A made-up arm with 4 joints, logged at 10 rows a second.
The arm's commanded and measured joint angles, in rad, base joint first. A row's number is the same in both.
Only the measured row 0 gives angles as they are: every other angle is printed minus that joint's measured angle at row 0.
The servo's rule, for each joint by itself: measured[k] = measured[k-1] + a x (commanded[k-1-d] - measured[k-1]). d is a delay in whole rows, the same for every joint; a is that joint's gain. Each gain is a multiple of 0.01, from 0.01 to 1. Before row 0 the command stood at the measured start. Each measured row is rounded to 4 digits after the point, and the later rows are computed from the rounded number. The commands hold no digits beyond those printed.
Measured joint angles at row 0:
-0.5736, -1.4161, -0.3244, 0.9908
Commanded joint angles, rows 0 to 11:
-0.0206, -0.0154, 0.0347, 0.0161
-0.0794, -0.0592, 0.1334, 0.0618
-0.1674, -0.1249, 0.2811, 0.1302
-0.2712, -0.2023, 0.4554, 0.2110
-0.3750, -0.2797, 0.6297, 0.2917
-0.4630, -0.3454, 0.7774, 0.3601
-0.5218, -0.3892, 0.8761, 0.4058
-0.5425, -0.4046, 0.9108, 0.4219
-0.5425, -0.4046, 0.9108, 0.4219
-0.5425, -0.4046, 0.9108, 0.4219
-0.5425, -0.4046, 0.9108, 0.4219
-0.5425, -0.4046, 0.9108, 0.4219
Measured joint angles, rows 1 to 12:
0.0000, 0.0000, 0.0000, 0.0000
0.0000, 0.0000, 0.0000, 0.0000
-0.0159, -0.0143, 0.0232, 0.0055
-0.0648, -0.0561, 0.0970, 0.0246
-0.1438, -0.1201, 0.2203, 0.0605
-0.2419, -0.1965, 0.3778, 0.1117
-0.3444, -0.2739, 0.5466, 0.1729
-0.4357, -0.3404, 0.7012, 0.2365
-0.5020, -0.3858, 0.8184, 0.2941
-0.5332, -0.4033, 0.8803, 0.3376
-0.5404, -0.4045, 0.9007, 0.3663
-0.5420, -0.4046, 0.9075, 0.3852
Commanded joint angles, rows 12 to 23:
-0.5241, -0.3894, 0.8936, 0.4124
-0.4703, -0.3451, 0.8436, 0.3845
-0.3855, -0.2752, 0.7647, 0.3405
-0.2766, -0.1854, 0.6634, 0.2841
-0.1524, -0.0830, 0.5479, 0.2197
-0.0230, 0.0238, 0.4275, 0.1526
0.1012, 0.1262, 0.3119, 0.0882
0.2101, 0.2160, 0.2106, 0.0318
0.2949, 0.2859, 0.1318, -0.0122
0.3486, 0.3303, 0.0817, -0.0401
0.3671, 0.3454, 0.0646, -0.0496
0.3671, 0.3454, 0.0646, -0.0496
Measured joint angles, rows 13 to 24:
-0.5424, -0.4046, 0.9097, 0.3977
-0.5425, -0.4046, 0.9104, 0.4059
-0.5283, -0.3905, 0.8991, 0.4081
-0.4836, -0.3483, 0.8619, 0.4001
-0.4081, -0.2803, 0.7968, 0.3798
-0.3068, -0.1920, 0.7074, 0.3473
-0.1879, -0.0906, 0.6005, 0.3039
-0.0609, 0.0158, 0.4846, 0.2525
0.0639, 0.1185, 0.3689, 0.1966
0.1765, 0.2092, 0.2628, 0.1406
0.2677, 0.2805, 0.1750, 0.0886
0.3300, 0.3268, 0.1125, 0.0448

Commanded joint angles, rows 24 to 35:
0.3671, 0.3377, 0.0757, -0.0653
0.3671, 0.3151, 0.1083, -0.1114
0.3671, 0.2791, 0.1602, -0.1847
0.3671, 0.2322, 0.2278, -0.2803
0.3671, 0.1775, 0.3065, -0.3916
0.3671, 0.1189, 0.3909, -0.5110
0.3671, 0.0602, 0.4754, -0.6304
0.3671, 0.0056, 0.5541, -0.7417
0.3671, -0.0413, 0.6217, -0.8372
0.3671, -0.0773, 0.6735, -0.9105
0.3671, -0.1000, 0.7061, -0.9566
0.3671, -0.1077, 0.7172, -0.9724
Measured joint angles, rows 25 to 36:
0.3586, 0.3441, 0.0804, 0.0127
0.3651, 0.3453, 0.0698, -0.0085
0.3666, 0.3382, 0.0738, -0.0278
0.3670, 0.3167, 0.0969, -0.0562
0.3671, 0.2817, 0.1393, -0.0999
0.3671, 0.2357, 0.1986, -0.1612
0.3671, 0.1816, 0.2709, -0.2395
0.3671, 0.1233, 0.3513, -0.3318
0.3671, 0.0646, 0.4344, -0.4333
0.3671, 0.0097, 0.5146, -0.5382
0.3671, -0.0377, 0.5864, -0.6399
0.3671, -0.0745, 0.6448, -0.7319

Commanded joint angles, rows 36 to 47:
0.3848, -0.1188, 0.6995, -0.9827
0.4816, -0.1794, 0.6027, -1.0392
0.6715, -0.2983, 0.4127, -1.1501
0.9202, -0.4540, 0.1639, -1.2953
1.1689, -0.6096, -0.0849, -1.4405
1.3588, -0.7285, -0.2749, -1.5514
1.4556, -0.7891, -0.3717, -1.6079
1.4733, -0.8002, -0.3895, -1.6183
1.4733, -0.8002, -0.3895, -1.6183
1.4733, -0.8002, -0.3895, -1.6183
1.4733, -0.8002, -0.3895, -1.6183
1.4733, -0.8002, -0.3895, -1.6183
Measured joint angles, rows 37 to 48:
0.3671, -0.0982, 0.6859, -0.8083
0.3671, -0.1070, 0.7069, -0.8641
0.3807, -0.1180, 0.7019, -0.9044
0.4584, -0.1751, 0.6354, -0.9502
0.6225, -0.2897, 0.4862, -1.0182
0.8517, -0.4425, 0.2703, -1.1124
1.0959, -0.5979, 0.0323, -1.2240
1.2983, -0.7194, -0.1735, -1.3353
1.4194, -0.7842, -0.3063, -1.4280
1.4609, -0.7991, -0.3620, -1.4927
1.4704, -0.8001, -0.3804, -1.5354
1.4726, -0.8002, -0.3865, -1.5636

